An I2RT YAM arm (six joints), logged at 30 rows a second.
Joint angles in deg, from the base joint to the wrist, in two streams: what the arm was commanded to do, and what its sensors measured. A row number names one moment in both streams.
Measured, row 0: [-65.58, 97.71, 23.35, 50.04, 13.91, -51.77]
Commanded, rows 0 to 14: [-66.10, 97.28, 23.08, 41.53, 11.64, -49.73]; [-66.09, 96.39, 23.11, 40.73, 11.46, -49.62]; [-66.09, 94.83, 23.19, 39.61, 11.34, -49.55]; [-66.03, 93.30, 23.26, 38.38, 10.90, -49.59]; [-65.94, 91.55, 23.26, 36.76, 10.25, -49.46]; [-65.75, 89.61, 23.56, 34.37, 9.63, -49.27]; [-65.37, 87.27, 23.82, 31.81, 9.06, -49.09]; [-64.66, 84.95, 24.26, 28.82, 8.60, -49.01]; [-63.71, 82.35, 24.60, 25.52, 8.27, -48.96]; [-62.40, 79.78, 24.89, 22.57, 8.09, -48.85]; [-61.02, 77.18, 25.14, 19.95, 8.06, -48.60]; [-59.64, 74.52, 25.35, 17.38, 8.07, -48.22]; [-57.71, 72.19, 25.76, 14.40, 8.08, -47.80]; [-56.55, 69.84, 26.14, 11.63, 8.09, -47.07]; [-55.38, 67.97, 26.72, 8.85, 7.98, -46.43]
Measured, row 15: [-59.61, 75.42, 23.68, 21.82, 9.52, -49.80]
